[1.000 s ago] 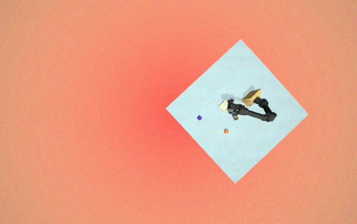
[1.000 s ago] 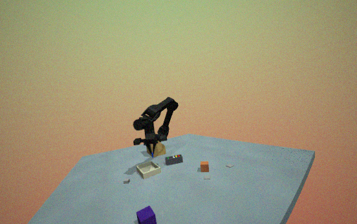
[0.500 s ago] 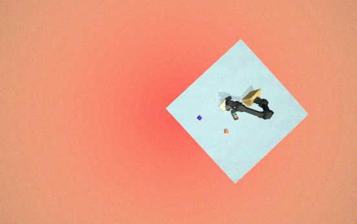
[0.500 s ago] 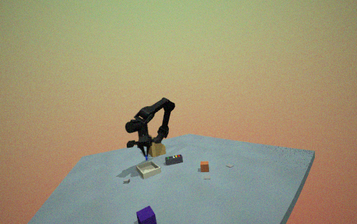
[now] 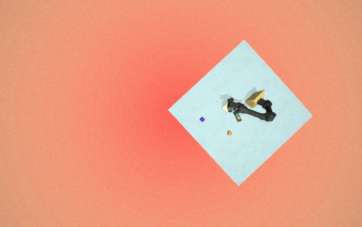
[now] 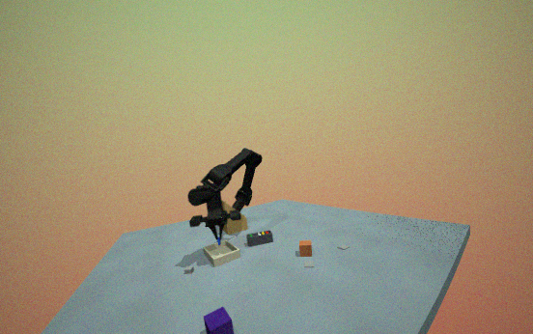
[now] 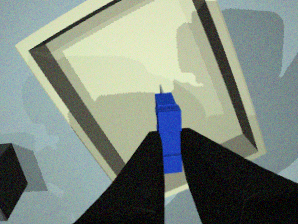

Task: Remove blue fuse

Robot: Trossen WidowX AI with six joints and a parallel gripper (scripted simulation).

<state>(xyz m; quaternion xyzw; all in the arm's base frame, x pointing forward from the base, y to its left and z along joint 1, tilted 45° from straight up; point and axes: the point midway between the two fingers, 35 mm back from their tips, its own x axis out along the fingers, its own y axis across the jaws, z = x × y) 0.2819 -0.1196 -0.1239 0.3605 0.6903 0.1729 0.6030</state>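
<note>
Now: gripper tip 10 mm above the blue fuse. The rest, counted from my gripper tip: grey bit 120 mm to the right, 60 mm below, 50 mm ahead; then cream tray 60 mm below; then green fuse 140 mm to the left, 40 mm below, 10 mm behind.
</note>
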